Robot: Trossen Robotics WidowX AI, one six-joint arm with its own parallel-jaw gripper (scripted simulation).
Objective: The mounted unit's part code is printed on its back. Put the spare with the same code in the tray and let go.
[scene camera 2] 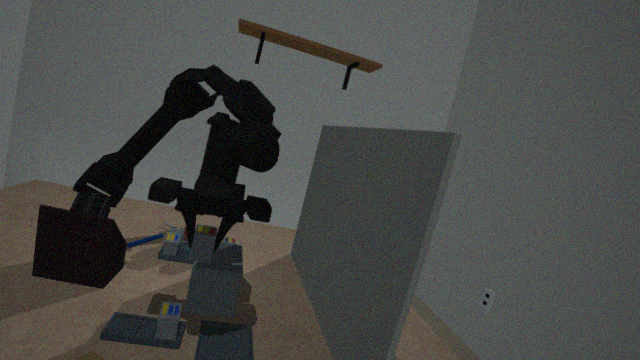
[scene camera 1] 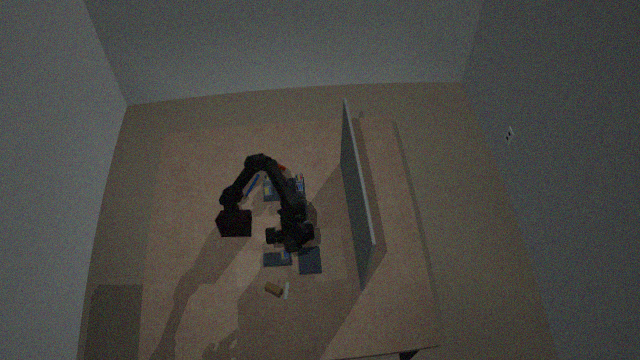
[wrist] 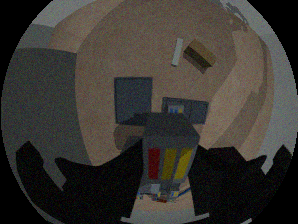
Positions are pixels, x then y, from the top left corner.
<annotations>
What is my gripper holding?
A grey spare.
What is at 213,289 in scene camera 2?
A mounted unit.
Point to a tall grey panel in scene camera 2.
374,195
</annotations>
